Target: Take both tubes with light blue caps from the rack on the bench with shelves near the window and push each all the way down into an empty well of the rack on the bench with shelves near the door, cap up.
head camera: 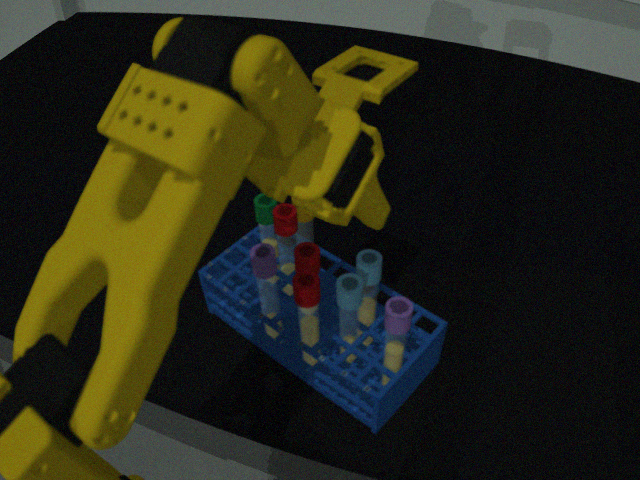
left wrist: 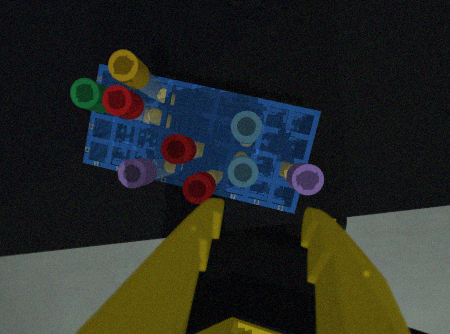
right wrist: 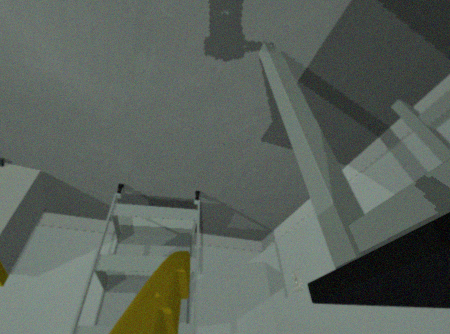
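A blue rack stands on the black bench top. Two tubes with light blue caps stand upright in it, close together: the farther tube and the nearer tube. My left gripper is partly open and empty, above the rack. In the left wrist view its two jaws are apart, with the light blue caps past the tips. My right gripper is wide open and empty, away from the rack. A second rack does not show.
The rack also holds a green cap, a yellow cap, several red caps and two purple caps. The right wrist view shows a ladder-like frame and a pale post.
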